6 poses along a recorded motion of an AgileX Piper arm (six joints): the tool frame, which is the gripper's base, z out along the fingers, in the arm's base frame.
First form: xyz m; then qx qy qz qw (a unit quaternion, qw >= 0).
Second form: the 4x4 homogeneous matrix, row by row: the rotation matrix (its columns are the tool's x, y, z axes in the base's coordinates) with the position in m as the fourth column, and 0 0 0 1 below. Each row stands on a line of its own. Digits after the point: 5 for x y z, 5 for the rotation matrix.
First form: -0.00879, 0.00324, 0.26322, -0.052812, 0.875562, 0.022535, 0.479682
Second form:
-0.53423, -0.11410, 0.83760, -0.00879
-0.07086, 0.99341, 0.09013, 0.00324
-0.84236, -0.01120, -0.53879, 0.26322
0, 0, 0, 1

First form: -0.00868, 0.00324, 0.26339, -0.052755, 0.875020, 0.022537, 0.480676
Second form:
-0.53234, -0.11399, 0.83882, -0.00868
-0.07066, 0.99342, 0.09016, 0.00324
-0.84358, -0.01128, -0.53689, 0.26339
0, 0, 0, 1

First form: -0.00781, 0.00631, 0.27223, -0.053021, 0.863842, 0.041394, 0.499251
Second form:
-0.49587, -0.13294, 0.85816, -0.00781
-0.05027, 0.99095, 0.12446, 0.00631
-0.86694, 0.01857, -0.49807, 0.27223
0, 0, 0, 1

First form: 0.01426, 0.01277, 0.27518, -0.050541, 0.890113, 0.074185, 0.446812
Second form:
-0.59561, -0.15627, 0.78793, 0.01426
-0.02368, 0.98388, 0.17723, 0.01277
-0.80293, 0.08690, -0.58971, 0.27518
0, 0, 0, 1

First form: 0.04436, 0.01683, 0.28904, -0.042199, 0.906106, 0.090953, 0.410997
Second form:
-0.65860, -0.15124, 0.73714, 0.04436
-0.00171, 0.97989, 0.19951, 0.01683
-0.75249, 0.13014, -0.64562, 0.28904
0, 0, 0, 1

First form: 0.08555, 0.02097, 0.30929, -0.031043, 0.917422, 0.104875, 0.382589
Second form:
-0.70532, -0.13721, 0.69548, 0.08555
0.02329, 0.97608, 0.21618, 0.02097
-0.70850, 0.16868, -0.68525, 0.30929
0, 0, 0, 1

